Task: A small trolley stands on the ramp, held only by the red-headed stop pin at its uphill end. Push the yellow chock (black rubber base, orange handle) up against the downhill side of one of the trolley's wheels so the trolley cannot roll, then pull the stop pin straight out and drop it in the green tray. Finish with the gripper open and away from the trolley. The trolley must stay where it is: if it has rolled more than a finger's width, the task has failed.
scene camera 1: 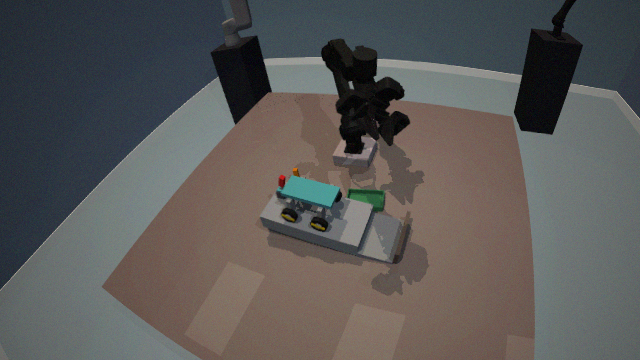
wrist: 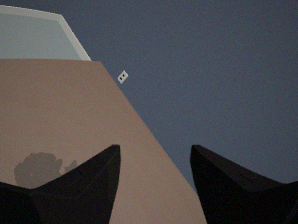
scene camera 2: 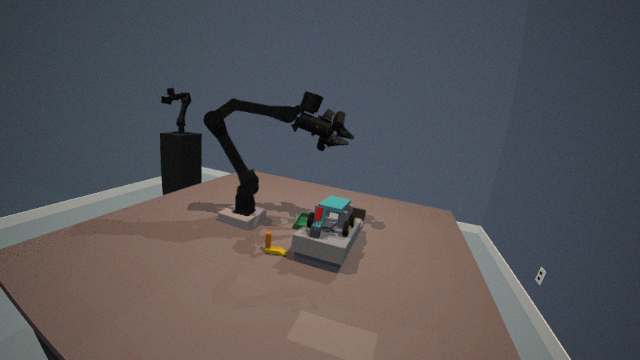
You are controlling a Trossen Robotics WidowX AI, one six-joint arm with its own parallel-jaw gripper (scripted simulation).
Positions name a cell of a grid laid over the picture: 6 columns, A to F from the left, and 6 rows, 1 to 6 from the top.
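Observation:
The gripper (scene camera 1: D3), (scene camera 2: D3), (wrist: D5). Grey step (scene camera 1: D5).

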